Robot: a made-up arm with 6 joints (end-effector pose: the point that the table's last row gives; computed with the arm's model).
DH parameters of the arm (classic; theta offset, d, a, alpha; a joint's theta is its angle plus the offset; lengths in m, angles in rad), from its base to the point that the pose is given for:
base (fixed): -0.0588 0 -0.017 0
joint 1: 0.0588 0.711 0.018 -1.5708
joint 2: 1.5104 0 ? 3.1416
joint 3: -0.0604 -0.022 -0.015 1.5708
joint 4: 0 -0.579 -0.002 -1.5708
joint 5: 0 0.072 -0.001 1.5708
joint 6: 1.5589 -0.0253 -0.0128 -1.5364
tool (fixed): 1.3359 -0.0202 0 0
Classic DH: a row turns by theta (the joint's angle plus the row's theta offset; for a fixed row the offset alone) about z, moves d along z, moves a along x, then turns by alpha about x.
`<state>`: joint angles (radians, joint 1 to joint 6).
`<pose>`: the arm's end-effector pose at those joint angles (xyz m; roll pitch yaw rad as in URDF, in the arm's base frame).
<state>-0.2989 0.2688 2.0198 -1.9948 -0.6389 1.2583</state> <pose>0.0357 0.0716 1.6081 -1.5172 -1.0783 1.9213</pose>
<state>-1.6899 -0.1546 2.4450 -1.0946 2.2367 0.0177</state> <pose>0.0109 0.5345 1.3354 -1.7337 0.4539 -2.7120</pose>
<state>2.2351 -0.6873 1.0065 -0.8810 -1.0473 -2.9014</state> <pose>0.1356 -0.1580 1.5559 2.6812 -0.4749 -2.8699</pose>
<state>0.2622 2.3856 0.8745 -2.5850 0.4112 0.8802</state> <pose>0.2133 0.1593 -0.1161 -1.0154 1.0023 -2.5073</pose>
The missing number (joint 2, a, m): -0.3146
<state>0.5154 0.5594 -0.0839 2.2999 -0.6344 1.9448</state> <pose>0.5604 0.4122 0.7064 1.8733 0.4027 0.0875</pose>
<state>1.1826 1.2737 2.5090 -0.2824 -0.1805 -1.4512</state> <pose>0.2005 0.4562 1.3970 1.6732 -0.8225 1.2637</pose>
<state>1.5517 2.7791 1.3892 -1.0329 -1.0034 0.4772</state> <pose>-0.0273 0.1913 -0.1513 2.6451 0.8096 -2.4962</pose>
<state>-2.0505 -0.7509 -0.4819 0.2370 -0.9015 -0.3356</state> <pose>-0.2117 -0.2955 1.0843 -0.0849 0.5701 -2.5588</pose>
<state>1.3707 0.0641 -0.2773 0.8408 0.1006 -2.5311</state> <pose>0.1090 0.6041 0.9065 1.7311 0.5107 1.4518</pose>
